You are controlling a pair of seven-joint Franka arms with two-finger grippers.
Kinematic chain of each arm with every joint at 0, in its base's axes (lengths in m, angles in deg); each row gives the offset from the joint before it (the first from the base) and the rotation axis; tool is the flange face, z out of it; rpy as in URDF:
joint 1: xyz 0 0 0.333 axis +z
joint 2: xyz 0 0 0 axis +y
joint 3: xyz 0 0 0.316 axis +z
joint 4: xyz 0.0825 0 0 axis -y
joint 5: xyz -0.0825 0 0.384 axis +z
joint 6: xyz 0 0 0 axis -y
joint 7: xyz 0.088 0 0 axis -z
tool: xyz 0 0 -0.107 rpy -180 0 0
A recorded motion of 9 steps. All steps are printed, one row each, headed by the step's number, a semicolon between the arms.
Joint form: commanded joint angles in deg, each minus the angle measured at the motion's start. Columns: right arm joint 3, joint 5, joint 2, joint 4, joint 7, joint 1, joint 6; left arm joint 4, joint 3, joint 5, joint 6, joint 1, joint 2, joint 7.
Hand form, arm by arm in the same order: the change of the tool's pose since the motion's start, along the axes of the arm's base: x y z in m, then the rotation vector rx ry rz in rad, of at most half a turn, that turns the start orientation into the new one. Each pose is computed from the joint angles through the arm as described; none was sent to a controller.
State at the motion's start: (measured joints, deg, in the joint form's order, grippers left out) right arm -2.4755 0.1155 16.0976 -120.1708 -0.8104 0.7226 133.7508; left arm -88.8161 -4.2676 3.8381 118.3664 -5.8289 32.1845 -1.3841
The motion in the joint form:
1: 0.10 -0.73 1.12 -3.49 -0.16 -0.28 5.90; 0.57 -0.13 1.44 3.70 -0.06 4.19 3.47
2: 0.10 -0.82 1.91 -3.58 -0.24 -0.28 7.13; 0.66 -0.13 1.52 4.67 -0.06 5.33 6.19
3: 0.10 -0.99 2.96 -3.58 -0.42 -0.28 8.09; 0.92 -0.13 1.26 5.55 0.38 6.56 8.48
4: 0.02 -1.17 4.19 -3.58 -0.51 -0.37 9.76; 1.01 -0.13 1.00 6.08 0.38 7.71 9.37
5: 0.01 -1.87 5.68 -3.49 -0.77 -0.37 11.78; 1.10 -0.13 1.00 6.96 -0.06 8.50 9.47
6: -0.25 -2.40 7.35 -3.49 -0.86 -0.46 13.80; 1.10 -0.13 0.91 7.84 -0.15 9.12 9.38
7: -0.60 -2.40 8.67 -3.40 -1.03 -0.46 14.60; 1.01 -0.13 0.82 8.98 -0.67 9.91 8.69
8: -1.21 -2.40 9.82 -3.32 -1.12 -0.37 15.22; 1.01 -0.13 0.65 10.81 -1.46 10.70 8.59
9: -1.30 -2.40 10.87 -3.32 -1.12 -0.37 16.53; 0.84 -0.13 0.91 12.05 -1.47 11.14 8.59
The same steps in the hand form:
1: -0.0109 -0.0018 -0.0268 -0.0090 -0.0221 0.0099; 0.0069 -0.0024 -0.0409 0.0097 -0.0022 -0.0781
2: -0.0102 -0.0018 -0.0334 -0.0105 -0.0281 0.0129; 0.0079 -0.0027 -0.0527 0.0071 0.0008 -0.1268
3: -0.0100 -0.0018 -0.0423 -0.0126 -0.0264 0.0188; 0.0101 0.0021 -0.0645 -0.0001 0.0043 -0.1566
4: -0.0090 -0.0035 -0.0519 -0.0157 -0.0339 0.0207; 0.0098 0.0018 -0.0771 -0.0054 0.0144 -0.1695
5: -0.0075 -0.0034 -0.0629 -0.0233 -0.0442 0.0362; 0.0098 -0.0038 -0.0848 -0.0072 0.0115 -0.1791
6: -0.0073 -0.0067 -0.0763 -0.0306 -0.0499 0.0411; 0.0101 -0.0052 -0.0912 -0.0101 0.0072 -0.1784
7: -0.0084 -0.0102 -0.0875 -0.0333 -0.0422 0.0393; 0.0092 -0.0119 -0.0999 -0.0130 0.0027 -0.1748
8: -0.0098 -0.0154 -0.0973 -0.0381 -0.0340 0.0336; 0.0093 -0.0221 -0.1069 -0.0193 -0.0148 -0.1853
9: -0.0102 -0.0163 -0.1056 -0.0394 -0.0385 0.0332; 0.0097 -0.0225 -0.1117 -0.0184 -0.0261 -0.1889

